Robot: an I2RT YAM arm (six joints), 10 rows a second.
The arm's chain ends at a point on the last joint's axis. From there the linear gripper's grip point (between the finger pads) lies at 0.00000 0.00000 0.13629 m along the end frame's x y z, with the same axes.
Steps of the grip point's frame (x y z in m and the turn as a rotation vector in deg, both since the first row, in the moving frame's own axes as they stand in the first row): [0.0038, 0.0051, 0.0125, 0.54, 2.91, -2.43]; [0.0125, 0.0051, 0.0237, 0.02, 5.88, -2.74]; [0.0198, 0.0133, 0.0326, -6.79, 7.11, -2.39]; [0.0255, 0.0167, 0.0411, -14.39, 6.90, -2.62]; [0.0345, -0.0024, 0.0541, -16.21, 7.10, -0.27]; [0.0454, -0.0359, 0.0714, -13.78, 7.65, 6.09]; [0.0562, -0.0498, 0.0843, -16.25, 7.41, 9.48]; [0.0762, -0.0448, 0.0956, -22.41, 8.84, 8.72]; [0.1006, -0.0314, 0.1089, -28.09, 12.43, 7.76]
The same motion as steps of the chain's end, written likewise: [-0.0031, 0.0065, 0.0127, 0.54, 2.91, -2.43]; [-0.0015, 0.0055, 0.0244, 0.02, 5.88, -2.74]; [0.0026, -0.0024, 0.0346, -6.79, 7.11, -2.39]; [0.0085, -0.0167, 0.0464, -14.39, 6.90, -2.62]; [0.0178, -0.0403, 0.0605, -16.21, 7.10, -0.27]; [0.0292, -0.0692, 0.0765, -13.78, 7.65, 6.09]; [0.0421, -0.0891, 0.0909, -16.25, 7.41, 9.48]; [0.0599, -0.0979, 0.1074, -22.41, 8.84, 8.72]; [0.0769, -0.0968, 0.1280, -28.09, 12.43, 7.76]
